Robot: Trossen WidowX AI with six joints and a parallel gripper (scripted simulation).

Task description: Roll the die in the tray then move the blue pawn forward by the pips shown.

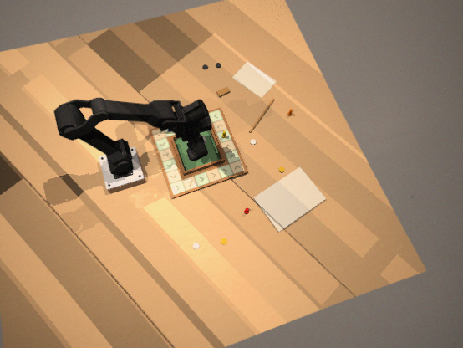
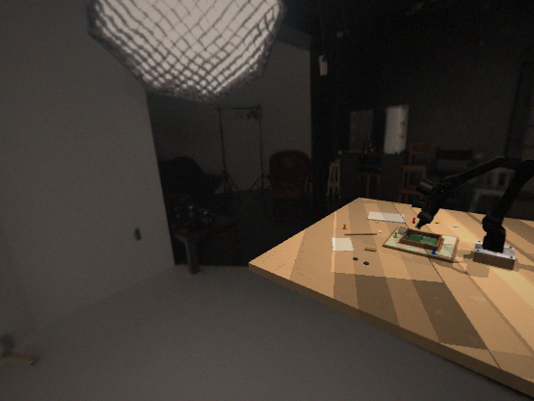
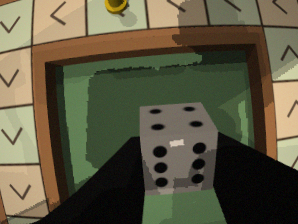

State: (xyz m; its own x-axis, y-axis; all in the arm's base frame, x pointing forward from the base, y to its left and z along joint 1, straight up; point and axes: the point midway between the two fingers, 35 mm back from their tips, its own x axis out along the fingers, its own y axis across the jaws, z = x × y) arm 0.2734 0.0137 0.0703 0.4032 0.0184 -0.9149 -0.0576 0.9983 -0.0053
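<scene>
Right now the blue pawn is 10 cm behind my gripper tip, 11 cm to the left of it and 6 cm below it. Also, from my gripper tip: die (right at my gripper tip); green tray (2 cm behind, 8 cm below); yellow pawn (9 cm ahead, 3 cm to the left, 6 cm below).
</scene>
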